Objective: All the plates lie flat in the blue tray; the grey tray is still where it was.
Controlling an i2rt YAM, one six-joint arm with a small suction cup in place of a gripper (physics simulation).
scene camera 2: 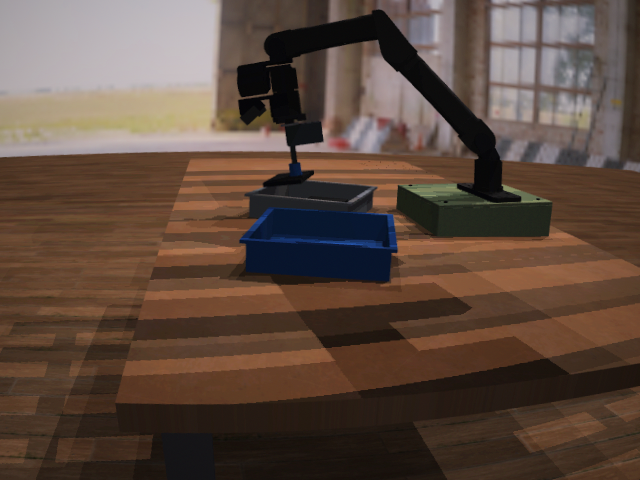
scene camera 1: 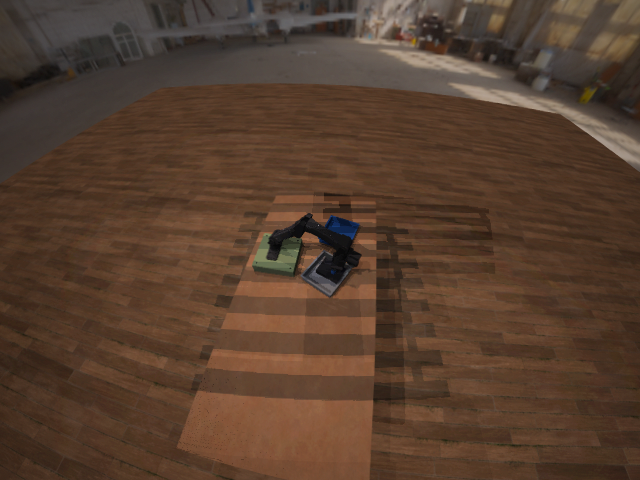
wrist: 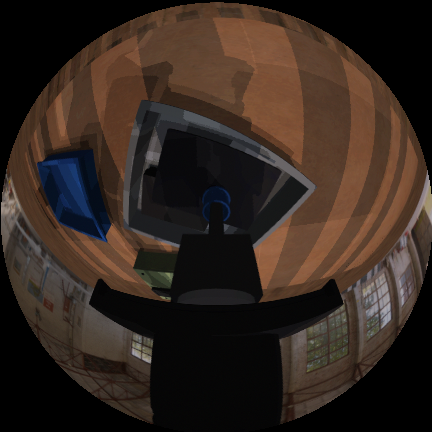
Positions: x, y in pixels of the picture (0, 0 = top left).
grey tray: scene camera 2; scene camera 1 324, 285; wrist
same spot on grey tray: (scene camera 2: 360, 197) = (wrist: 161, 241)
